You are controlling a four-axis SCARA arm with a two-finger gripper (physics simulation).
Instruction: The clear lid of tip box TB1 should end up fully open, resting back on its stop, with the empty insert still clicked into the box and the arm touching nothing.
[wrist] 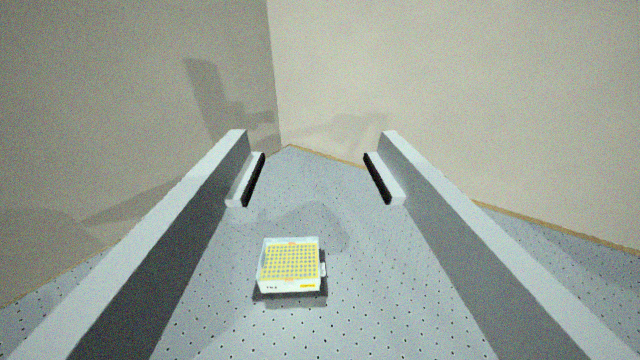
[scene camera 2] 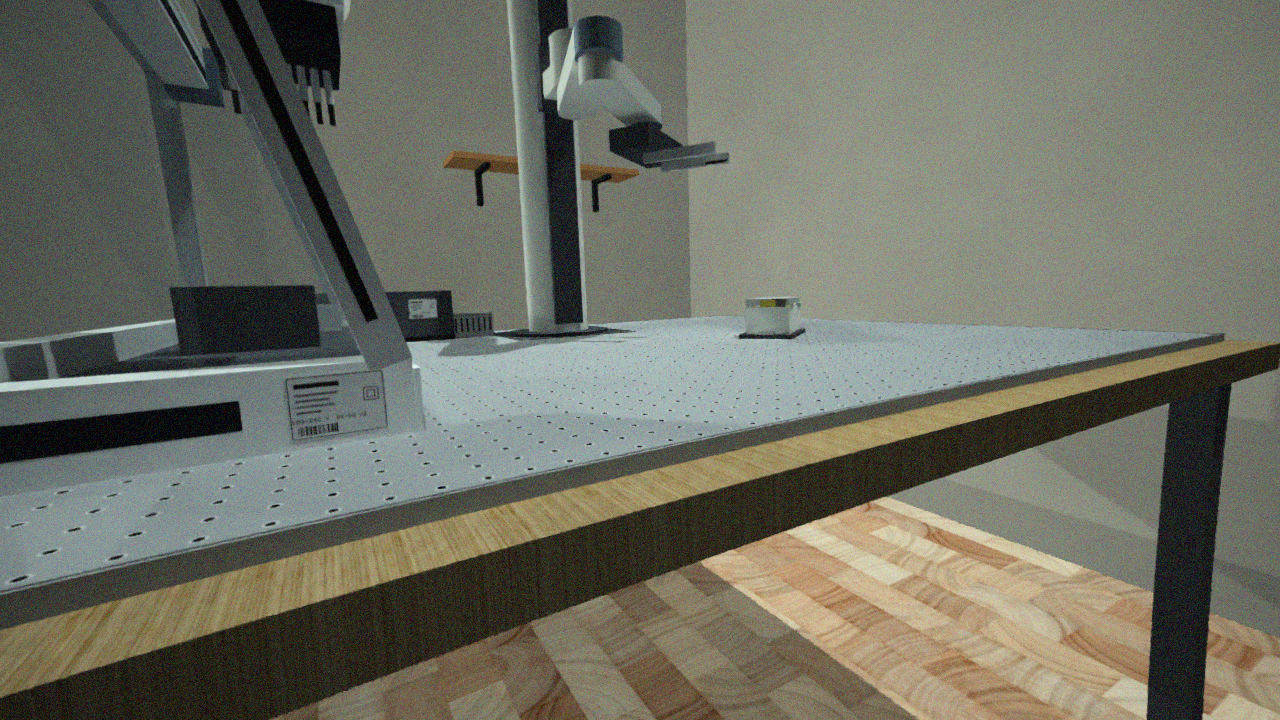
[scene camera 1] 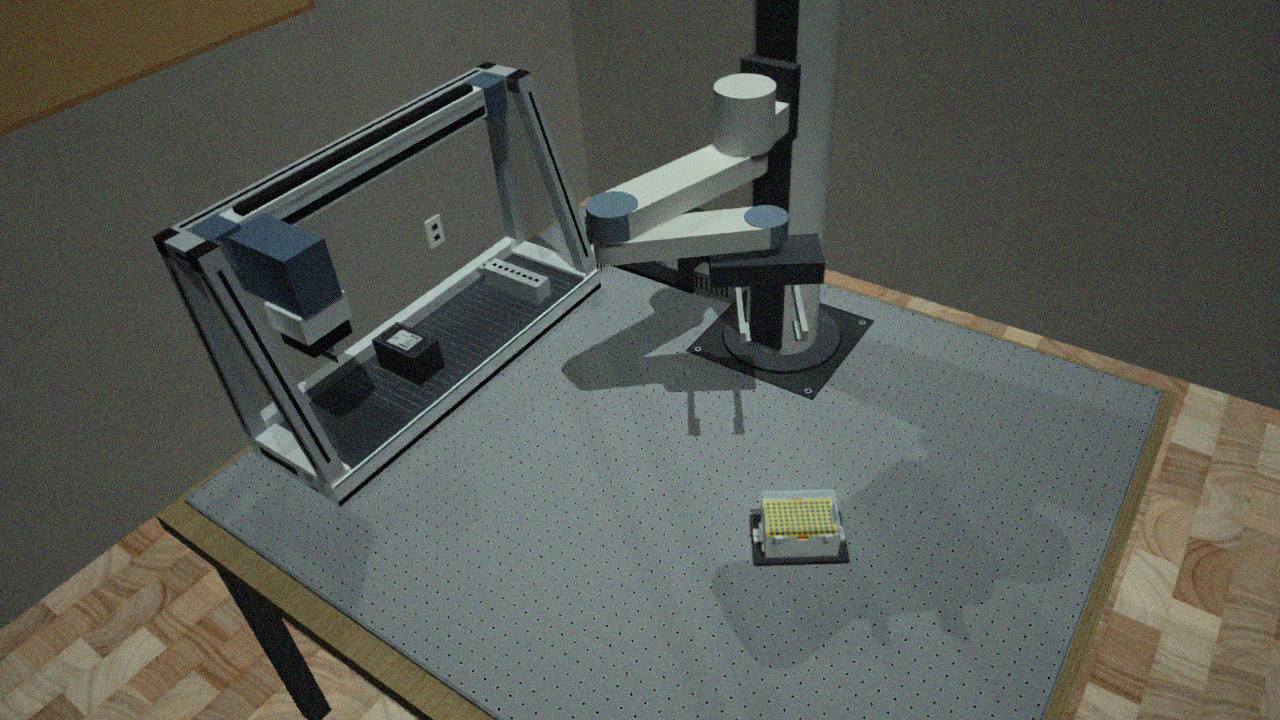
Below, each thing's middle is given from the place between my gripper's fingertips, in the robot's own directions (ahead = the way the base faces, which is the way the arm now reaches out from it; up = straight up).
Labels:
The tip box TB1 (scene camera 1: pixel 833 549) lies 5 cm ahead of my hand, 9 cm to the left of it and 33 cm below it. Also, from my hand: clear lid (scene camera 1: pixel 798 513) 5 cm ahead, 9 cm to the left, 30 cm below; dark controller box (scene camera 2: pixel 443 325) 54 cm behind, 60 cm to the right, 31 cm below.

